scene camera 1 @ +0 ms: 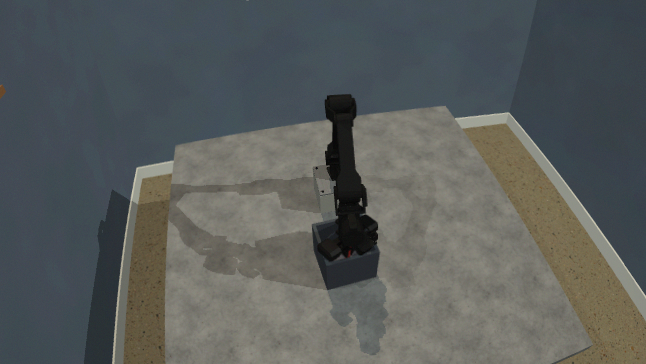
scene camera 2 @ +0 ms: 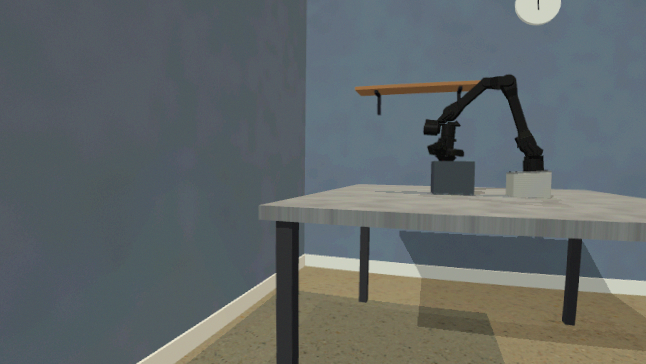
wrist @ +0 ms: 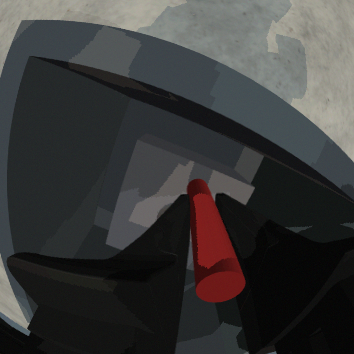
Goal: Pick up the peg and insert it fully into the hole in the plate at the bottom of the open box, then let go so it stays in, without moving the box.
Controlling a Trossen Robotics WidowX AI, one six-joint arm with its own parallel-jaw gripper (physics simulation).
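Seen in the pictures: gripper, fingertip midpoint: [scene camera 1: 348,255] [wrist: 201,201]; arm's base, link origin: [scene camera 1: 337,172] [scene camera 2: 534,171].
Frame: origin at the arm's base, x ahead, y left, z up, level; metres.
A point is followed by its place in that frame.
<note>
The red peg [wrist: 215,240] {x 0.343, y -0.082, z 0.028 m} [scene camera 1: 349,253] {x 0.342, y -0.084, z 0.005 m} is held between the black fingers of my gripper [wrist: 201,201] {x 0.338, y -0.086, z -0.012 m} [scene camera 1: 348,249] {x 0.338, y -0.086, z -0.012 m}, which is shut on it. In the wrist view its near end points toward the camera and its far end shows against the pale plate [wrist: 152,162] {x 0.341, y -0.056, z -0.044 m}. A dark round patch, seemingly the hole [wrist: 165,210], shows partly beside the left fingertip, apart from the peg's far end in the image. I cannot tell whether the peg touches the plate. The open grey box [scene camera 1: 352,270] {x 0.385, y -0.089, z -0.024 m} [scene camera 2: 453,178] {x 0.311, y -0.005, z -0.034 m} [wrist: 175,60] stands upright. My fingertips are hidden behind its wall in scene camera 2.
The box stands on the grey table [scene camera 1: 240,320] {x 0.409, y -0.451, z -0.101 m} [scene camera 2: 350,200] {x 0.690, y 0.341, z -0.101 m}, in front of the white arm base block [scene camera 1: 322,187] {x 0.049, y -0.073, z -0.004 m} [scene camera 2: 529,185] {x 0.035, y 0.050, z -0.054 m}. The box walls surround the plate closely. An orange wall shelf [scene camera 2: 415,88] is behind the arm in scene camera 2.
</note>
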